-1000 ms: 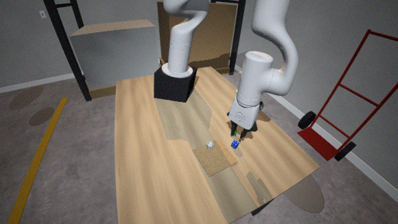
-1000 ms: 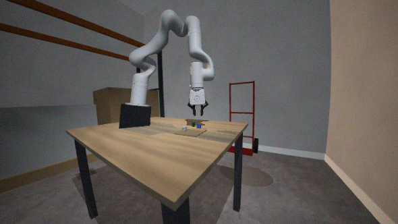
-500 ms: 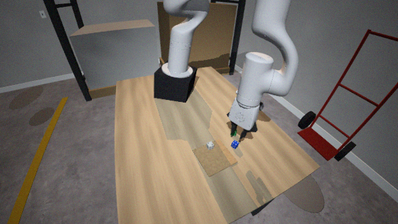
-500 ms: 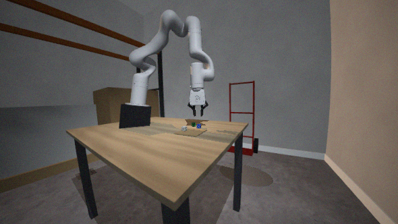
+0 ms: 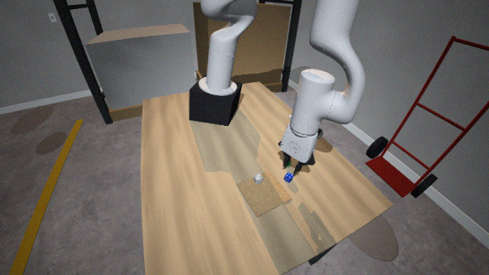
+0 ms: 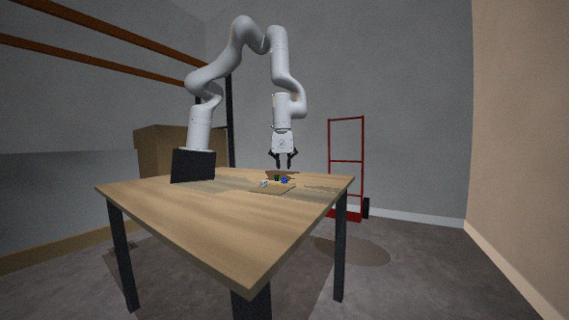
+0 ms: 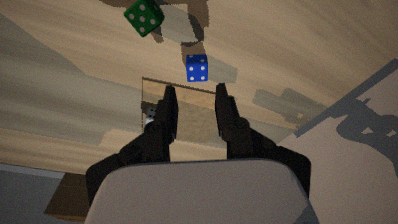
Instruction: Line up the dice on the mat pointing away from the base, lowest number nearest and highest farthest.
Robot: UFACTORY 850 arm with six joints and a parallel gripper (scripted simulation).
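Now: hand 7 cm above the blue die. Round my hand: white die: 11 cm to the right, 7 cm below, 2 cm behind; then green die: 7 cm below, 7 cm behind, 3 cm to the left; then tan mat: 11 cm to the right, 8 cm below, 3 cm ahead.
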